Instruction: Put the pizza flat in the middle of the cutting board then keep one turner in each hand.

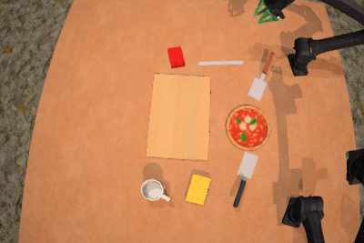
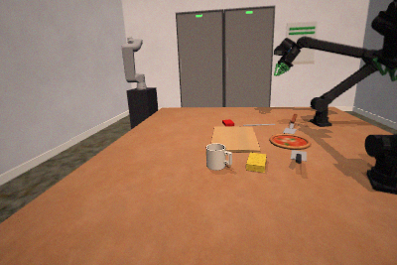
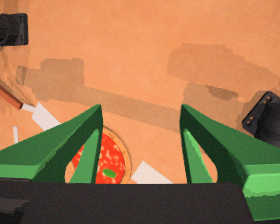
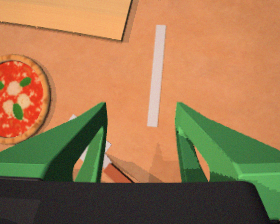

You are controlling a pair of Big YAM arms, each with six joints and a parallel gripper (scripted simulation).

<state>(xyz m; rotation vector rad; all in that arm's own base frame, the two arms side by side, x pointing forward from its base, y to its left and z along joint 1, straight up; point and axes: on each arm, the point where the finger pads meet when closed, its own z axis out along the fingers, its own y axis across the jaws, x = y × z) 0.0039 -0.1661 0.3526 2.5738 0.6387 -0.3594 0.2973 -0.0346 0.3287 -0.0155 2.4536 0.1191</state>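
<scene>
Now: right hand 310 mm above the brown-handled turner, 100 mm past it and 70 mm to the right of it. From my right hand the other things lie so: wooden cutting board 320 mm below, 300 mm to the left, 240 mm ahead; then pizza 320 mm to the left, 320 mm below, 40 mm behind; then thin grey strip 330 mm below, 100 mm ahead, 30 mm to the left.
</scene>
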